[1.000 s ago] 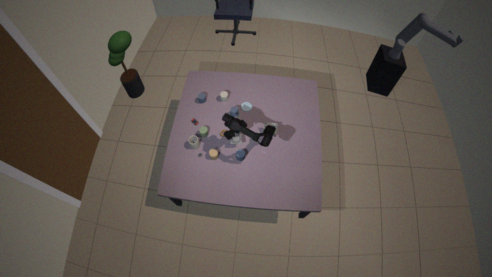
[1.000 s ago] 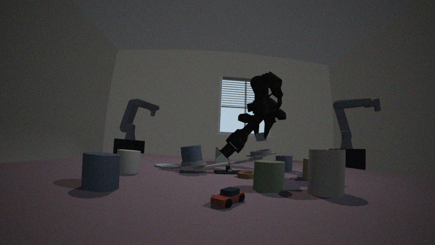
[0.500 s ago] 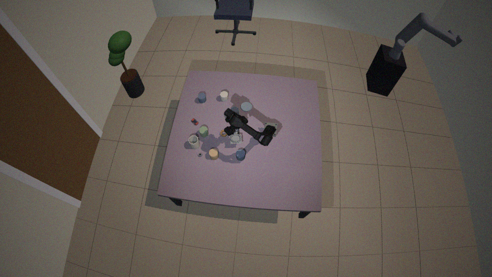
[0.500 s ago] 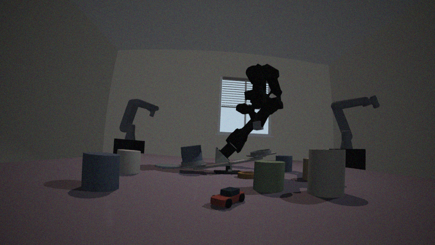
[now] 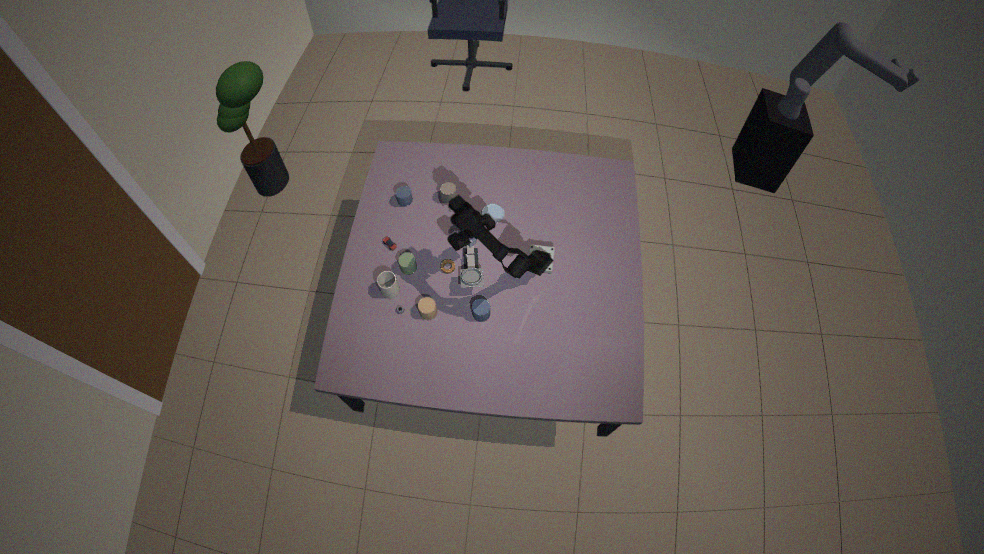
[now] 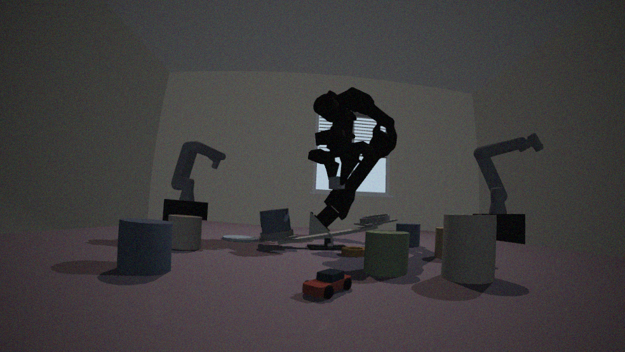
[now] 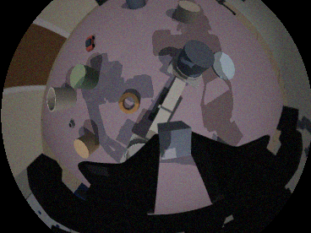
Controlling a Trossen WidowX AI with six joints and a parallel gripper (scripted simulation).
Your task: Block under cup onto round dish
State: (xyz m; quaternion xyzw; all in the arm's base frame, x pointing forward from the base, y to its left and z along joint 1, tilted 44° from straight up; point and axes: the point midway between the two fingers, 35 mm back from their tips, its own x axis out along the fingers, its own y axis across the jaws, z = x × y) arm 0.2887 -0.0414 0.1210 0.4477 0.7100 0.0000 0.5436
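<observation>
My gripper tip is now 26 cm to the left of the round pale-blue dish, 16 cm above it and 3 cm past it. Also, from my gripper tip: green cylinder: 24 cm ahead, 12 cm below, 9 cm to the left; then cream cylinder: 31 cm to the right, 17 cm ahead, 12 cm below; then orange cylinder: 25 cm to the left, 12 cm below, 12 cm ahead.
</observation>
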